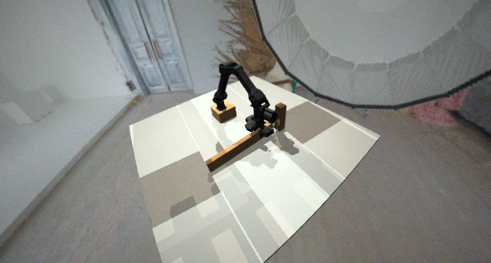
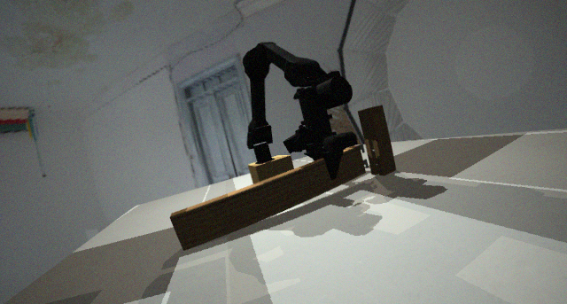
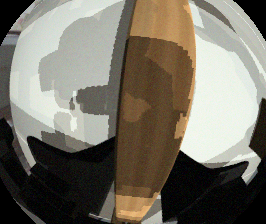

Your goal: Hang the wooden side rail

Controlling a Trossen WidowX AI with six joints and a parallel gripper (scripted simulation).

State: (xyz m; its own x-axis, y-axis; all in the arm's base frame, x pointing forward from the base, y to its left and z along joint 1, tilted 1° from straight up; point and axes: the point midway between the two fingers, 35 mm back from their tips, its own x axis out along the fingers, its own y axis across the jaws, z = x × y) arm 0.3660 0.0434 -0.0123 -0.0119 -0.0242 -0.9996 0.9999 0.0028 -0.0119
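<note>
My gripper tip is now 17 cm to the right of the headboard post and 4 cm below it.
</note>
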